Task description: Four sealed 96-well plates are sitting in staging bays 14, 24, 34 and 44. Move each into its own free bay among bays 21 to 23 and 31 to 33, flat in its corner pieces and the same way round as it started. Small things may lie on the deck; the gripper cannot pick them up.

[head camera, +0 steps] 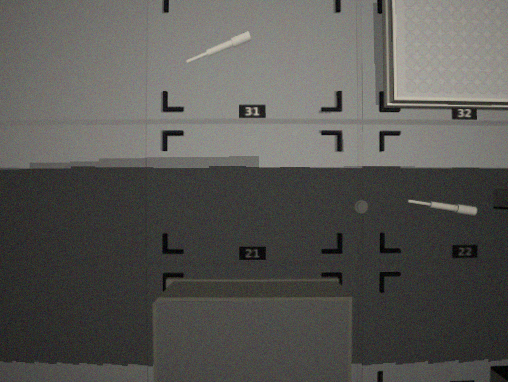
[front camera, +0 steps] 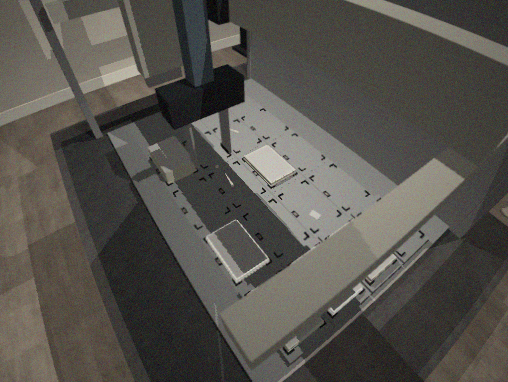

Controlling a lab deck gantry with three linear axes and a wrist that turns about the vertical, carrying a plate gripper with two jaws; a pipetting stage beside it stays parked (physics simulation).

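Places are measured from the robot's base along level axes (x left, y ahead, z down), in centimetres.
Where they show: gripper, fingertip midpoint: (front camera: 211,156); robot's base, origin of the base link: (front camera: 150,157).
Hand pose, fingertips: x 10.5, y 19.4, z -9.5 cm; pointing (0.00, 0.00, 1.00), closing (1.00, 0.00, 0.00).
Observation:
Things, the pixels of their centre, and the offset from my fingertips. "*": a spot on its surface instead.
- staging bay 34, surface spot: (front camera: 382,268) * dz +6.6, dx +14.8, dy +42.2 cm
- bay 24, surface spot: (front camera: 346,301) * dz +6.6, dx +3.8, dy +42.4 cm
- bay 14, surface spot: (front camera: 291,344) * dz +6.6, dx -9.5, dy +42.0 cm
- tall block, body centre: (head camera: 252,346) (front camera: 171,158) dz +7.4, dx -6.2, dy -13.0 cm
- white-rimmed plate, body centre: (front camera: 236,248) dz +8.8, dx -6.2, dy +19.8 cm
- small disc, body centre: (head camera: 361,206) dz +9.3, dx +3.4, dy -4.8 cm
- white square, surface spot: (front camera: 314,214) * dz +9.4, dx +14.2, dy +22.7 cm
A pale plate with a grid of round wells (front camera: 270,164) (head camera: 455,50) lies in bay 32. Beyond the front beam, partly hidden by it, plates show in the front view in staging bay 34 (front camera: 382,268), in bay 24 (front camera: 346,301), mostly shaded with a bright edge, and in bay 14 (front camera: 291,344), mostly in shadow. Bay 44 holds no plate. My gripper (front camera: 209,150) (head camera: 500,286) is open and empty, jaws pointing down above the deck near bay 22, left of the bay 32 plate in the front view. Its jaws are partly cut off at the head view's right edge.
A tall block (front camera: 173,160) (head camera: 252,340) stands in bay 11. A white-rimmed plate (front camera: 237,250) lies in bay 13. Thin tubes lie in bays 31 and 22, a small disc (head camera: 361,206) between 21 and 22, and a white square (front camera: 314,214) in bay 33. A thick beam (front camera: 345,260) crosses the front.

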